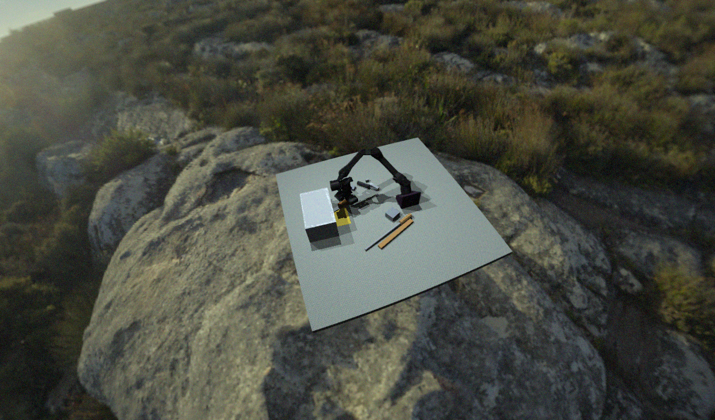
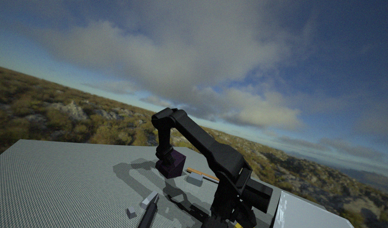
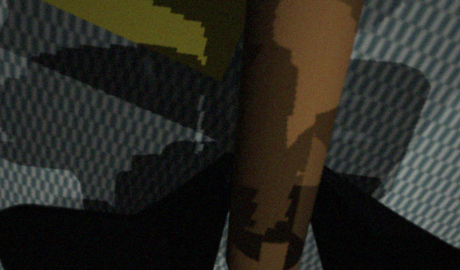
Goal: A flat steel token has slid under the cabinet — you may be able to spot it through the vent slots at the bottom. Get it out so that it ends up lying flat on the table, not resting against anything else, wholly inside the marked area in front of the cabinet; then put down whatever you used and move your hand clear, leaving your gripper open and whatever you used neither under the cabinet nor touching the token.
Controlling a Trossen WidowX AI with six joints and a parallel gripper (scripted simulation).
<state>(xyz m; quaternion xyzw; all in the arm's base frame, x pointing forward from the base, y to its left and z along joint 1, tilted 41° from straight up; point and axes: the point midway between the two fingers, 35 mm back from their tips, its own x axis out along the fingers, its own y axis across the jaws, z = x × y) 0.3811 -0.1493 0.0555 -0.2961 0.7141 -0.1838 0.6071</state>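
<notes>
Right now the grey bar is 230 mm behind my gripper tip and 60 mm to the right of it. The rest, counted from my gripper tip: grey block: 230 mm to the left, 230 mm behind, 10 mm above; small grey cube: 210 mm behind, 140 mm to the right; wooden stick: 380 mm to the left, 180 mm behind.
</notes>
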